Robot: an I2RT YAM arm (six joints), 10 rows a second.
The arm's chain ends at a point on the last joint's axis. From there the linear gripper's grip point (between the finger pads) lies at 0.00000 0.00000 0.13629 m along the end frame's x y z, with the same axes.
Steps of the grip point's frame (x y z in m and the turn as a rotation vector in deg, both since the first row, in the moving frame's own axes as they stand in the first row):
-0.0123, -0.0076, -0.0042, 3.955, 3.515, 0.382
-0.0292, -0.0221, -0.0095, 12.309, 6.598, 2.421
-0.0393, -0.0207, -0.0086, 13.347, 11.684, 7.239
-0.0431, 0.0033, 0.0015, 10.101, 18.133, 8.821
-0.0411, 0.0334, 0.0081, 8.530, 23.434, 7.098
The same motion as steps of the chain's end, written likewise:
-0.0207, 0.0018, -0.0036, 3.955, 3.515, 0.382
-0.0454, 0.0066, -0.0055, 12.309, 6.598, 2.421
-0.0686, 0.0087, -0.0021, 13.347, 11.684, 7.239
-0.0870, 0.0234, 0.0103, 10.101, 18.133, 8.821
-0.0962, 0.0496, 0.0208, 8.530, 23.434, 7.098

